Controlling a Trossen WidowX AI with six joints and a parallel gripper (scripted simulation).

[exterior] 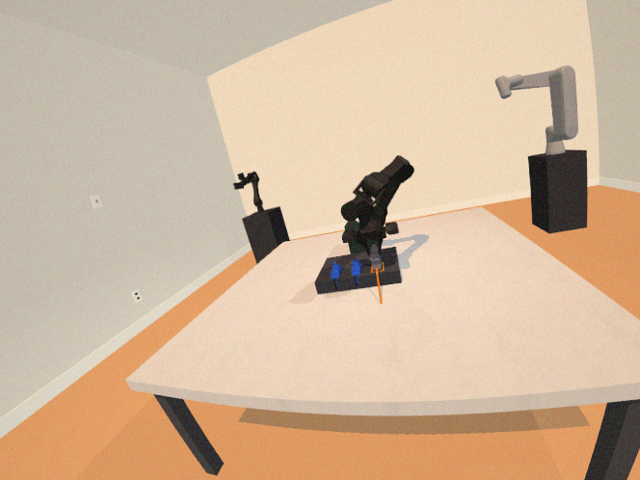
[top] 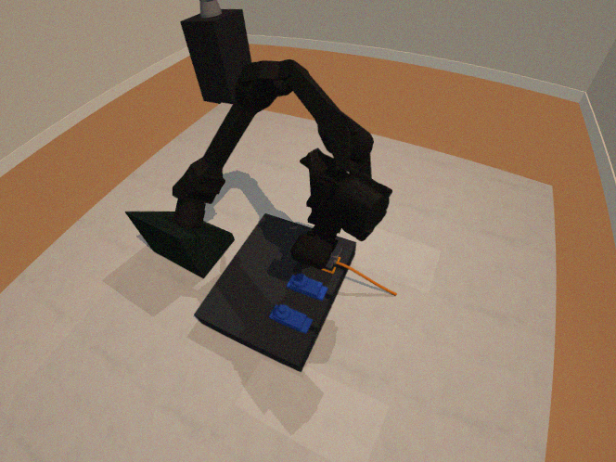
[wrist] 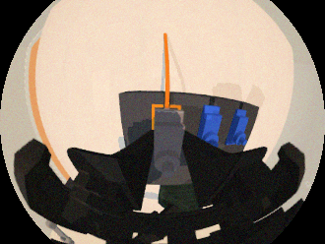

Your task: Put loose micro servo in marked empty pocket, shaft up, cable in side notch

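Now: the dark deck 12 cm behind my gripper tip, 8 cm to the right of it and 7 cm below it.
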